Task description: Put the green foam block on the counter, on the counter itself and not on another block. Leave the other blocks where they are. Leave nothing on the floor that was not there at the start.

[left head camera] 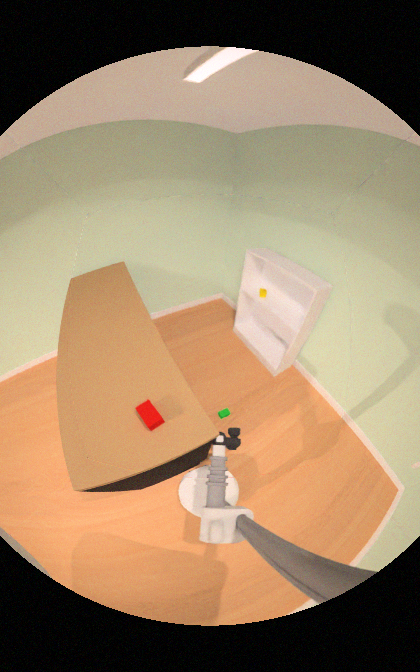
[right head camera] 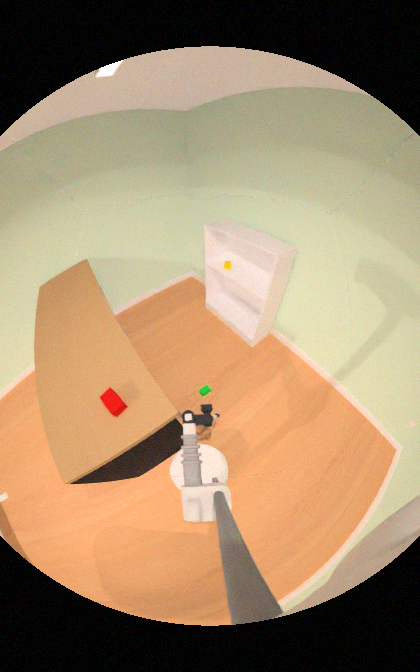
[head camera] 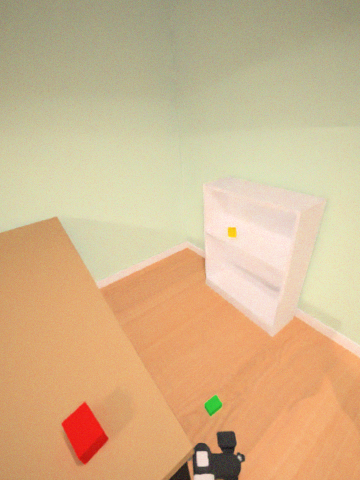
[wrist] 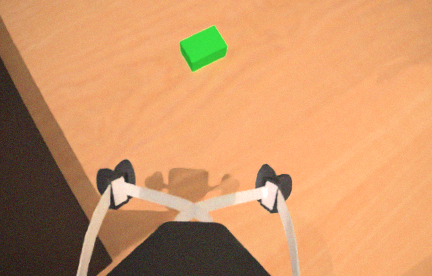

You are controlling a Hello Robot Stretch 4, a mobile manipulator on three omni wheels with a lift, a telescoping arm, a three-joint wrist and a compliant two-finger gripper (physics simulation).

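Frame: origin at the robot's base, x down, y ahead, z right, level; centimetres.
Seen in the pictures: gripper, between the fingertips: (wrist: 196,177).
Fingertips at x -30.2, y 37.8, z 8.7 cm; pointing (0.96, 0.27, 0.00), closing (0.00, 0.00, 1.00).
Note:
A point is followed by its place in that frame.
The green foam block (head camera: 213,405) @(x -1.7, y 67.9, z 9.2 cm) (left head camera: 224,413) (right head camera: 205,390) (wrist: 203,47) @(x -1.7, y 67.9, z 9.2 cm) lies on the wooden floor, a little out from the long side of the counter. The counter (head camera: 50,320) @(x -88.2, y 65.4, z -54.4 cm) (left head camera: 105,340) (right head camera: 75,340) has a tan top and dark sides. My gripper (wrist: 196,177) @(x -30.2, y 37.8, z 8.7 cm) is open, its two fingertips wide apart with floor showing between them. It is above the floor beside the counter's corner. In the wrist view the green block is ahead of the fingertips, near the top, apart from them. The fingertips are not clear in the head views.
A red block (head camera: 85,432) @(x -92.8, y 28.9, z -25.8 cm) (left head camera: 150,415) (right head camera: 113,402) lies on the counter near its near end. A yellow block (head camera: 232,232) @(x -65.9, y 162.8, z 39.3 cm) (left head camera: 263,293) (right head camera: 227,265) is in the white shelf unit (head camera: 300,265) @(x -60.2, y 121.0, z 75.2 cm) (left head camera: 306,325) (right head camera: 274,295) by the wall. The counter's dark side (wrist: 25,165) @(x -21.6, y 39.1, z -13.0 cm) is close left of the gripper.

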